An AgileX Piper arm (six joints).
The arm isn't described. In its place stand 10 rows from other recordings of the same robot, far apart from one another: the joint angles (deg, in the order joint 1, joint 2, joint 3, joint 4, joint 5, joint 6), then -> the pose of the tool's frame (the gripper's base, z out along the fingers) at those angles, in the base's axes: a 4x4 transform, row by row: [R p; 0 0 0 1], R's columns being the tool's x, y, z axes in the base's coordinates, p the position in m.
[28.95, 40.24, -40.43, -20.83, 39.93, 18.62] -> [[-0.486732 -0.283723 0.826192 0.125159], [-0.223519 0.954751 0.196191 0.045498], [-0.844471 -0.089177 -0.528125 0.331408], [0 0 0 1]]
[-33.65, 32.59, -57.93, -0.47, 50.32, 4.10] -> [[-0.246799 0.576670 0.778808 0.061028], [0.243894 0.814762 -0.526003 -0.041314], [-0.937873 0.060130 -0.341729 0.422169], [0 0 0 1]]
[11.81, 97.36, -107.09, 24.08, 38.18, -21.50] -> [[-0.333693 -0.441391 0.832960 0.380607], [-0.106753 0.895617 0.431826 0.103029], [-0.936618 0.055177 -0.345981 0.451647], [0 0 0 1]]
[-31.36, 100.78, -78.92, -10.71, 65.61, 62.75] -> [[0.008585 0.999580 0.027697 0.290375], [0.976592 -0.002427 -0.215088 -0.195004], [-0.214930 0.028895 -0.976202 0.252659], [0 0 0 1]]
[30.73, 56.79, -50.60, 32.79, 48.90, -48.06] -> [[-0.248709 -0.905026 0.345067 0.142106], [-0.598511 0.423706 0.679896 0.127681], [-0.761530 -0.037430 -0.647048 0.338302], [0 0 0 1]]
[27.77, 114.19, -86.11, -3.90, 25.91, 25.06] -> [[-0.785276 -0.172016 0.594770 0.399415], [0.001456 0.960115 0.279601 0.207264], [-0.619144 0.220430 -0.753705 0.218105], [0 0 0 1]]
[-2.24, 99.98, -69.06, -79.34, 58.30, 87.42] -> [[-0.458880 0.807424 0.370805 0.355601], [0.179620 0.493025 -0.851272 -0.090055], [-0.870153 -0.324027 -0.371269 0.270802], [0 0 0 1]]
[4.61, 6.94, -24.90, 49.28, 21.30, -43.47] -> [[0.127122 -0.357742 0.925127 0.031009], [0.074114 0.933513 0.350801 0.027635], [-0.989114 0.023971 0.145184 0.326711], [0 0 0 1]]
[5.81, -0.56, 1.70, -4.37, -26.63, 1.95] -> [[0.507892 -0.113185 0.853953 0.043822], [0.017357 0.992474 0.121222 0.007583], [-0.861246 -0.046746 0.506034 0.243702], [0 0 0 1]]
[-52.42, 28.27, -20.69, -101.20, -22.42, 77.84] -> [[-0.278232 0.432443 0.857659 0.090889], [-0.262989 0.824498 -0.501039 -0.062282], [-0.923809 -0.364960 -0.115674 0.290896], [0 0 0 1]]
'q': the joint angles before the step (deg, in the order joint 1, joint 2, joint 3, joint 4, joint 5, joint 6). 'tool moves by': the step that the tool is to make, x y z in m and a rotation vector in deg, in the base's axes. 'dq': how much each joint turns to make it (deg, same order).
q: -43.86, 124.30, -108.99, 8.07, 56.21, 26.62
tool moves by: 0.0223, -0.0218, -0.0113, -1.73, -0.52, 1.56
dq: 0.00, 8.20, -12.13, -0.42, 2.53, -1.28
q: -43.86, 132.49, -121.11, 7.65, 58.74, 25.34
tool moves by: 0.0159, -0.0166, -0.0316, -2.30, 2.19, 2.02
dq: 0.26, 8.01, -8.28, -2.53, 0.42, -1.59
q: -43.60, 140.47, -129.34, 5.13, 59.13, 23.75
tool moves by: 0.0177, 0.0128, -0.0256, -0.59, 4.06, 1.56
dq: 2.87, 3.52, -1.58, -4.00, 0.58, 2.01
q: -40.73, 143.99, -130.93, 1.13, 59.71, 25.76
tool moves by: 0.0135, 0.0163, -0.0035, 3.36, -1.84, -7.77
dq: 2.31, 0.42, -0.12, -0.32, 0.27, 10.92
